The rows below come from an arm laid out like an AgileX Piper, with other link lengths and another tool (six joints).
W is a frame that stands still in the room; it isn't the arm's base.
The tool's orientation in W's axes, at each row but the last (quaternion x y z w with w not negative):
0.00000 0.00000 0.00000 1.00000
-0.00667 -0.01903 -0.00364 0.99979
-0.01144 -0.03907 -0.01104 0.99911
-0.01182 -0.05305 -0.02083 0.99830
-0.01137 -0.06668 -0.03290 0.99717
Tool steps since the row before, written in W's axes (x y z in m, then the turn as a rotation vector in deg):
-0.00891 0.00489 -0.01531 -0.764 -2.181 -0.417
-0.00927 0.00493 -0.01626 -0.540 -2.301 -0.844
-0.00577 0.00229 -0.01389 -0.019 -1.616 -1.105
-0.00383 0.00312 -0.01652 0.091 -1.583 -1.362
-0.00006 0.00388 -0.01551 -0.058 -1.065 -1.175
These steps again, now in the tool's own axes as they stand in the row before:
-0.00891 0.00489 -0.01531 -0.764 -2.181 -0.417
-0.00992 0.00507 -0.01583 -0.556 -2.294 -0.854
-0.00689 0.00246 -0.01334 -0.071 -1.591 -1.138
-0.00569 0.00331 -0.01594 0.009 -1.548 -1.404
-0.00238 0.00415 -0.01526 -0.146 -1.045 -1.185

